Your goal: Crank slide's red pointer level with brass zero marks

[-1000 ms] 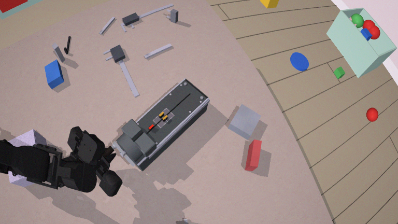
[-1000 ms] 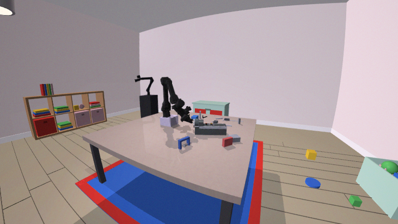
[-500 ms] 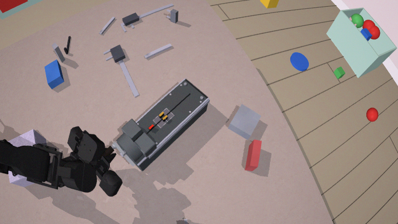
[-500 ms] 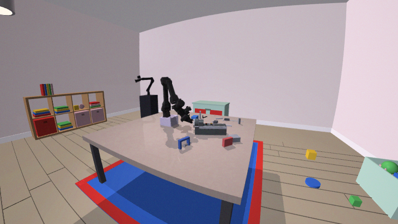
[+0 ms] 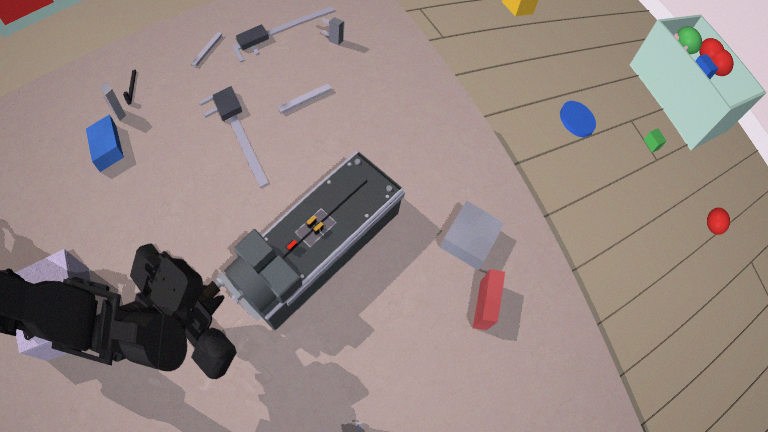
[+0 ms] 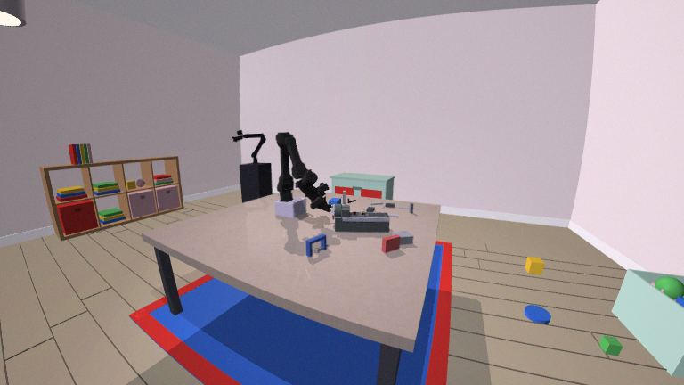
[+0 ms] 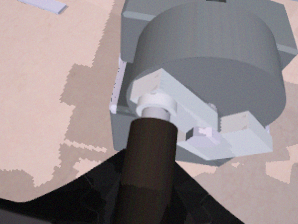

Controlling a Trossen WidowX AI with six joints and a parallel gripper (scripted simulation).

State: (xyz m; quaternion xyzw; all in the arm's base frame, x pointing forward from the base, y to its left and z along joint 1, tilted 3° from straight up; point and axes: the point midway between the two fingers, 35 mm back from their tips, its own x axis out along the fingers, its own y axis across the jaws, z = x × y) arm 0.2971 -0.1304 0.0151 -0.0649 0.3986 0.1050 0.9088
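The dark brown crank handle is 3 cm above my gripper tip and 2 cm behind it. Also, from my gripper tip: red pointer: 12 cm ahead, 1 cm to the left; red block: 32 cm ahead, 19 cm to the right, 5 cm below; grey block: 36 cm ahead, 9 cm to the right, 6 cm below.
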